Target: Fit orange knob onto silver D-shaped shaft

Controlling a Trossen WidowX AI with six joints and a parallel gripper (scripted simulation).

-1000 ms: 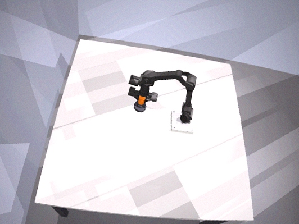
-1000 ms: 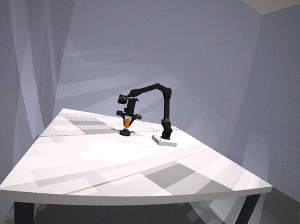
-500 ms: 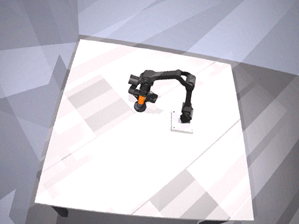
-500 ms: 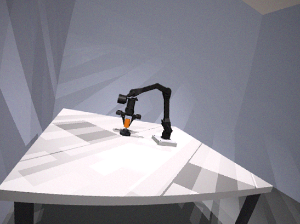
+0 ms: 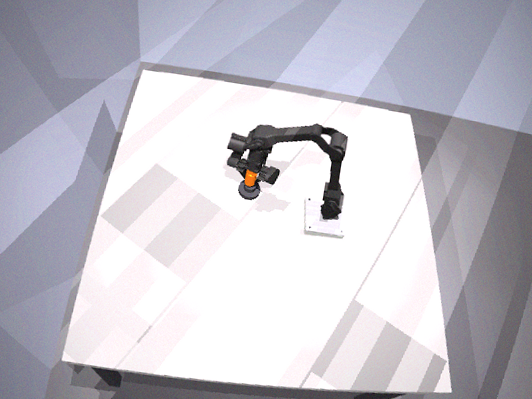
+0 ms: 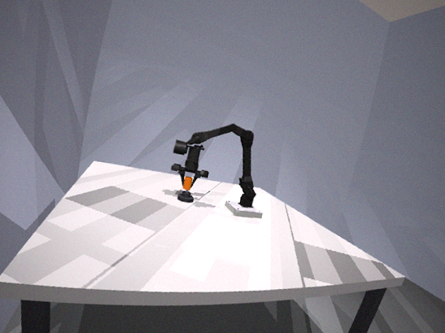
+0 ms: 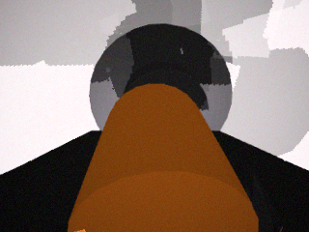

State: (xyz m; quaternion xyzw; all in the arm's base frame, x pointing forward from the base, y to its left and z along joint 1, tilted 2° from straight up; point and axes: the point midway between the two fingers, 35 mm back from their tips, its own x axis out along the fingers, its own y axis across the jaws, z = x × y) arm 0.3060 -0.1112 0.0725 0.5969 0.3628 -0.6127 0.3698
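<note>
The pedestal is 4 cm below my gripper tip and 1 cm behind it. From my gripper tip the other things lie so: orange knob: 3 cm above.
</note>
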